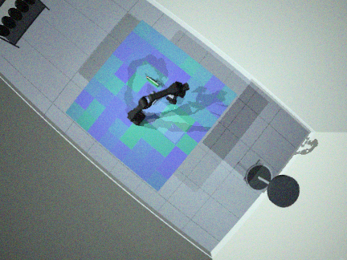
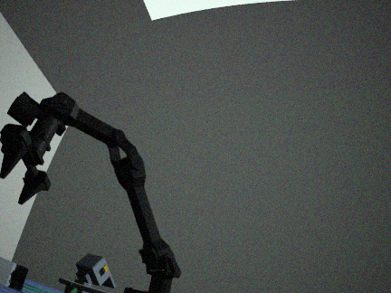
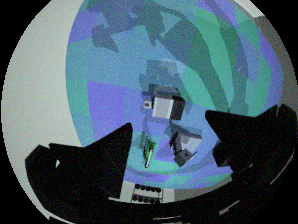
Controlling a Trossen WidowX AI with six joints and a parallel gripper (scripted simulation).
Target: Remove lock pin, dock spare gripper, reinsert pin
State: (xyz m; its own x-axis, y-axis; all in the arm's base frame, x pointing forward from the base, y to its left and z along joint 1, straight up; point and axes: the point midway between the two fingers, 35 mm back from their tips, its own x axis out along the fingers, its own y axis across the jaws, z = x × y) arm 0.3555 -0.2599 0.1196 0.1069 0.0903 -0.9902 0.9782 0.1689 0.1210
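My gripper tip is now 4 cm to the right of the spare gripper and 15 cm above it. From my gripper tip the other things lie so: green upright piece: 5 cm ahead, 29 cm to the left, 15 cm below; mount: 8 cm behind, 20 cm to the left, 12 cm below.
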